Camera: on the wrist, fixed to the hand. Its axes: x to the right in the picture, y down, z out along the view.
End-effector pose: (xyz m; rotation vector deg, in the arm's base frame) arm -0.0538 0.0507 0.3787 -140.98 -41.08 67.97
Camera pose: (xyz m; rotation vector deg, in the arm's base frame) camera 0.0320 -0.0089 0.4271 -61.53 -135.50 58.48
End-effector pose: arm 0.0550 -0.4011 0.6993 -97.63 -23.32 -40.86
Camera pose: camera 0.0481 -0.5096 0.6614 -100.56 -118.19 -77.11
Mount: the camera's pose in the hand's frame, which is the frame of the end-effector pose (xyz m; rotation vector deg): -0.0187 0.0517 -0.1012 -21.03 -30.59 -81.09
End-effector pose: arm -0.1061 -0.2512 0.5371 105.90 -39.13 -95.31
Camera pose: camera -0.0077 -0.2684 0.5944 -75.52 -48.54 136.43
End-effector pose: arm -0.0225 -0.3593 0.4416 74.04 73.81 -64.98
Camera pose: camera 0.0278 -0.2604 0.4726 -23.40 104.91 -104.85
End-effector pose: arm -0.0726 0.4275 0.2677 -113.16 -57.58 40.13
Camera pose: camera 0.0136 0.3522 0.2802 -47.36 -144.94 10.27
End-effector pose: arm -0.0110 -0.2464 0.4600 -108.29 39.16 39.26
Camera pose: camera -0.0440 -0.3550 0.4794 -104.89 -64.70 17.33
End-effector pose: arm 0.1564 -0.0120 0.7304 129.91 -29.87 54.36
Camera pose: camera 0.0650 0.0205 0.7924 105.01 37.16 -24.62
